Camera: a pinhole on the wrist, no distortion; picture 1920 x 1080 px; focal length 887.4 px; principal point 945.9 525.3 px. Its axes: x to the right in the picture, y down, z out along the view. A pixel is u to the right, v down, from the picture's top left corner.
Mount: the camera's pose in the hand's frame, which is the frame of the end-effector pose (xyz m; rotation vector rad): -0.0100 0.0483 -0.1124 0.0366 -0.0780 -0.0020
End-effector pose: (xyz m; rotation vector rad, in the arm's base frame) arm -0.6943 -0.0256 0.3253 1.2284 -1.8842 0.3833
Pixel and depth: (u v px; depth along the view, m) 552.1 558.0 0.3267
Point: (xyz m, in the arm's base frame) -0.8016 -0.0219 0.0720
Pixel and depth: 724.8 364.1 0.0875
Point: -0.6998 0.0292 0.3173
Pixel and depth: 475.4 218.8 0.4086
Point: -0.6873 -0.0934 -0.0589
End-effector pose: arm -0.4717 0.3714 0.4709 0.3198 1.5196 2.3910
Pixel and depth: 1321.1 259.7 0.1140
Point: -0.4989 0.3809 0.4823
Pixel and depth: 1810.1 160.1 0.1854
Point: -0.5844 0.5116 0.4788
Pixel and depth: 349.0 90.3 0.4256
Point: -0.0485 0.5617 0.4200
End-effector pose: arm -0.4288 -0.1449 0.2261 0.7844 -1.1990 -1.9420
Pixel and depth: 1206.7 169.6 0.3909
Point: -0.7222 -0.0316 0.2121
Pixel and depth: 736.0 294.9 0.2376
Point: -0.4795 -0.0122 0.2621
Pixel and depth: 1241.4 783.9 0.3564
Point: -0.6403 -0.1313 0.4411
